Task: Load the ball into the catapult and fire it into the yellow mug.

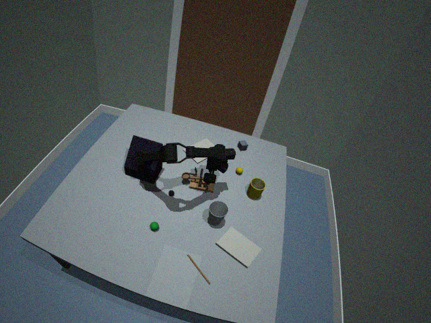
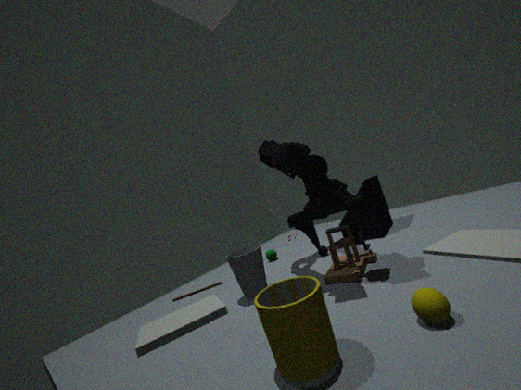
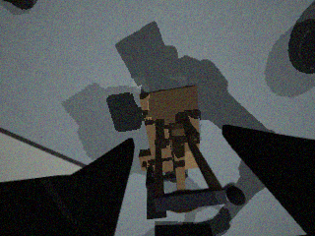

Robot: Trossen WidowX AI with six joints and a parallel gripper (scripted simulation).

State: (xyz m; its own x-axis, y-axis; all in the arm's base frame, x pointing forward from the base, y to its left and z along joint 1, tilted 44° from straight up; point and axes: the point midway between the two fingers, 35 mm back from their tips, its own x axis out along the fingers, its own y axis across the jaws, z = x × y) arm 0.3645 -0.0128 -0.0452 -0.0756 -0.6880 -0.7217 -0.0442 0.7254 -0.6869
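My gripper tip is 18 cm past the dark ball, 12 cm to the left of it and 6 cm above it. Round my gripper tip: grey cup (8 cm ahead, 22 cm to the right, 4 cm below); then yellow ball (17 cm ahead, 17 cm to the left, 5 cm below); then wooden catapult (7 cm behind, 1 cm to the left, 2 cm below).
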